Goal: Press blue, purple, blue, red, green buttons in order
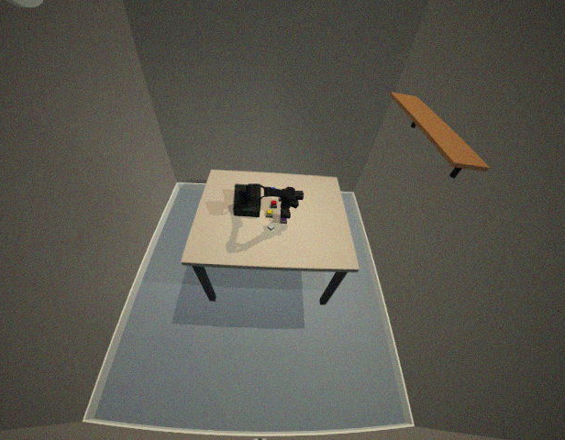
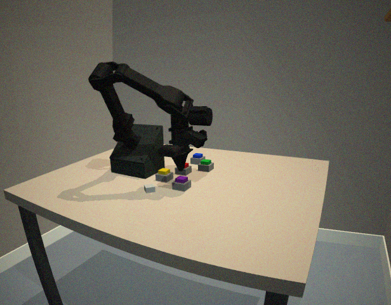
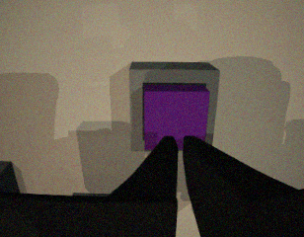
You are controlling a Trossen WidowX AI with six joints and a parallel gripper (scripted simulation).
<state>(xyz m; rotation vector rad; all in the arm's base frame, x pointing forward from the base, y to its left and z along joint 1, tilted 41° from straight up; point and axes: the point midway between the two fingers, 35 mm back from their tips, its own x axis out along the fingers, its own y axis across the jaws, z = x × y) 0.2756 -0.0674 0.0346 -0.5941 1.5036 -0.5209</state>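
Now: gripper tip 3 cm above the purple button. The rest, counted from my gripper tip: small white block: 8 cm behind, 7 cm to the right, 5 cm below; yellow button: 10 cm behind, 4 cm to the left, 3 cm below; red button: 8 cm behind, 14 cm to the left, 3 cm below.
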